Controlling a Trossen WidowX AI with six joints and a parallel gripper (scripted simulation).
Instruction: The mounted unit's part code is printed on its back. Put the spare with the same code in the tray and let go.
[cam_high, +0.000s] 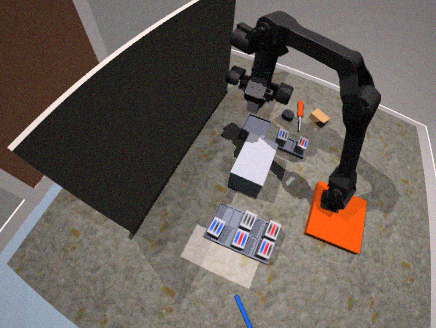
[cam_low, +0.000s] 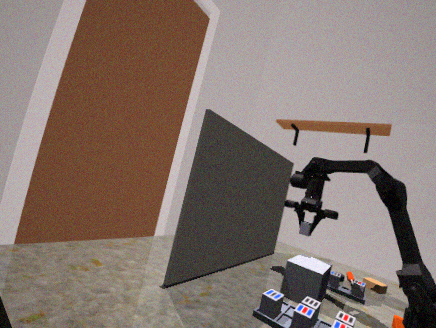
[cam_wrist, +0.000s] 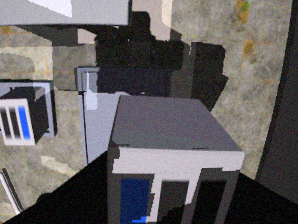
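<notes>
My gripper tip is now 2 cm past the grey-blue tray, 5 cm to the left of it and 16 cm above it. Round my gripper tip: black puck 13 cm behind, 18 cm to the right, 16 cm below; mounted unit 6 cm behind, 15 cm to the left, 12 cm below; tall grey panel 19 cm ahead, 12 cm to the left, 6 cm above.
</notes>
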